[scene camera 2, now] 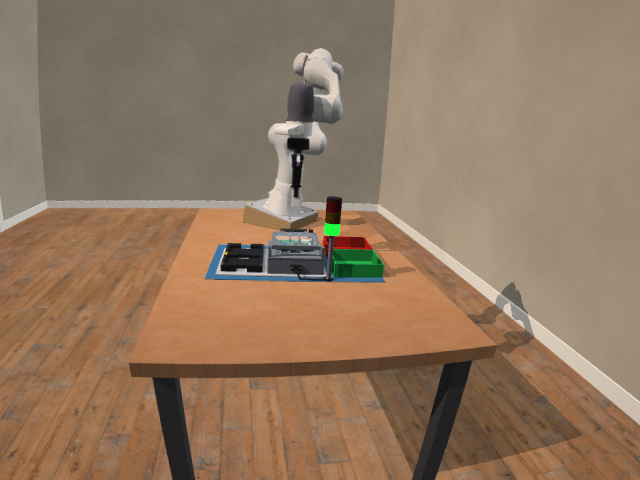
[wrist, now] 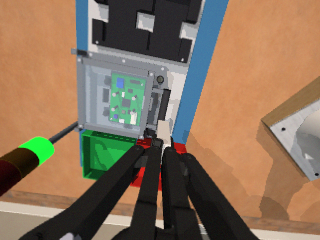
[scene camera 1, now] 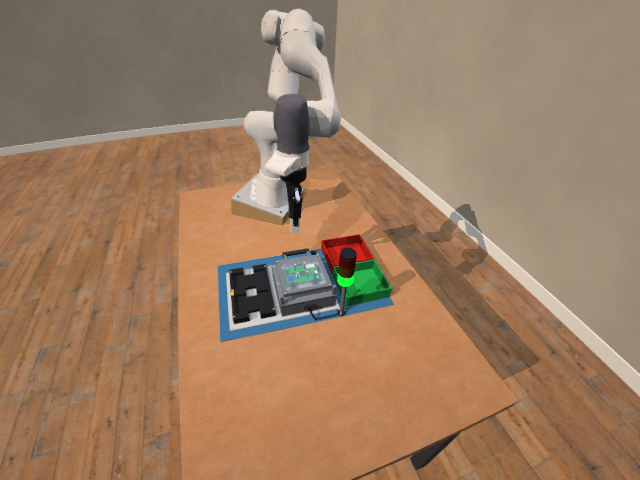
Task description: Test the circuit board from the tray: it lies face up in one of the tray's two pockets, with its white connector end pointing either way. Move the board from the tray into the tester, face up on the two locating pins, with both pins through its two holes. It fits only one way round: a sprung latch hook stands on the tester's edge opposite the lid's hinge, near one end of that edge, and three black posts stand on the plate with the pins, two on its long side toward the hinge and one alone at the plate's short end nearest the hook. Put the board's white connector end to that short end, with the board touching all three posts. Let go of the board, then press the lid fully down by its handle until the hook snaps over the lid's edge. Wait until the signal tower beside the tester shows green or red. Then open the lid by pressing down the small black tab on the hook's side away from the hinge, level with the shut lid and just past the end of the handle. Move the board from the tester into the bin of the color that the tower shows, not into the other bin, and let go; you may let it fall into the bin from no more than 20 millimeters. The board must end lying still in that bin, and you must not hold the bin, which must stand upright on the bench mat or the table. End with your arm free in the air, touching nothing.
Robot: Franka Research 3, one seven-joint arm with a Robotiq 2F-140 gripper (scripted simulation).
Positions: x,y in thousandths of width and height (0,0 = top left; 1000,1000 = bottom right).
Scene:
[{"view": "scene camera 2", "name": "green bin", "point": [554,549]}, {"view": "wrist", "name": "my gripper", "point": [505,535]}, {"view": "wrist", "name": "green bin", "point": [308,648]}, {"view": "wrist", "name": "clear lid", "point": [348,410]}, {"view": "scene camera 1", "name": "my gripper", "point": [462,484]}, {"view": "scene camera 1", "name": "green bin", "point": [577,591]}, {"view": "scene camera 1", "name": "red bin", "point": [518,518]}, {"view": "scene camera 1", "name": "clear lid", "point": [476,572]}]

